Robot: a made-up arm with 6 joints. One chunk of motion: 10 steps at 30 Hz.
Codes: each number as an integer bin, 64 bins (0 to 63) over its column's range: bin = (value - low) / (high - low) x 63, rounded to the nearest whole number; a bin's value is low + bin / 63 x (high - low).
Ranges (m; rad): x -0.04..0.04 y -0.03..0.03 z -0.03..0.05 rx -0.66..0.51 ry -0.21..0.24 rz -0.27..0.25
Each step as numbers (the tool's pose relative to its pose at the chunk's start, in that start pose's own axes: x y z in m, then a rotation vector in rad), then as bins.
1 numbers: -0.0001 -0.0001 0.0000 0.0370 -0.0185 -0.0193
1 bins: 31 31 24 38 27 30
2 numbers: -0.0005 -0.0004 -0.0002 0.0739 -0.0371 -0.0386
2 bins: 31 31 23 40 24 28
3 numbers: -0.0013 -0.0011 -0.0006 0.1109 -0.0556 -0.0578
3 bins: 30 30 23 42 22 26
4 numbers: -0.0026 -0.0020 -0.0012 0.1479 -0.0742 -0.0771
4 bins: 29 29 23 44 19 23
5 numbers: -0.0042 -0.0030 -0.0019 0.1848 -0.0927 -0.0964
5 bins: 28 28 22 45 16 21
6 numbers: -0.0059 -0.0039 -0.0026 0.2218 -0.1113 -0.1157
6 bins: 27 27 22 47 14 19
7 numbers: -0.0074 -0.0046 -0.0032 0.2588 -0.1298 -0.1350
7 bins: 26 27 21 49 11 16
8 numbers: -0.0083 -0.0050 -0.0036 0.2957 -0.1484 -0.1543
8 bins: 25 26 21 51 9 14
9 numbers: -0.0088 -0.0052 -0.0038 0.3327 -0.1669 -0.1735
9 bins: 25 26 21 53 6 12
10 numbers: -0.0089 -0.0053 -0.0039 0.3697 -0.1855 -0.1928
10 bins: 24 26 21 55 3 9
